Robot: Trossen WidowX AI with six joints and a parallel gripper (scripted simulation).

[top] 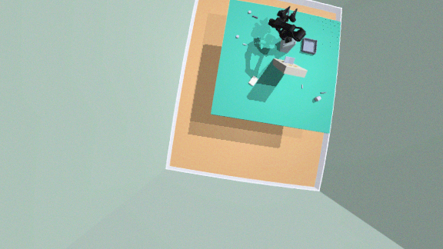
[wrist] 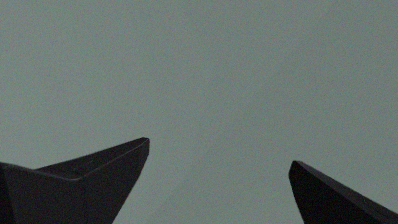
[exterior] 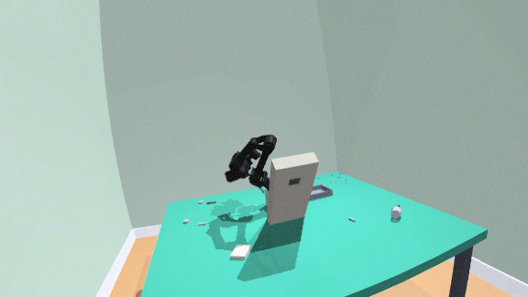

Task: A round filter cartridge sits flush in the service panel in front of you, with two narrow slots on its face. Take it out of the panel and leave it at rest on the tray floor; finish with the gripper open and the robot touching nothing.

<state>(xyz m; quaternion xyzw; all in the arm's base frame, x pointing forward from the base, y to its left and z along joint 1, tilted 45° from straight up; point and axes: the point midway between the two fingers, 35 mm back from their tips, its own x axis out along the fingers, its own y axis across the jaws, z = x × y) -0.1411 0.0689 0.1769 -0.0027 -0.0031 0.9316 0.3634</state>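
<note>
My gripper tip is now 53 cm short of the round grey filter cartridge, 5 cm to the right of it and 5 cm above it. Also, from my gripper tip: white flat block (60 cm ahead, 22 cm to the right, 30 cm below); beige service panel (48 cm ahead, 5 cm to the left, 12 cm below); grey tray (13 cm ahead, 35 cm to the left, 30 cm below).
</note>
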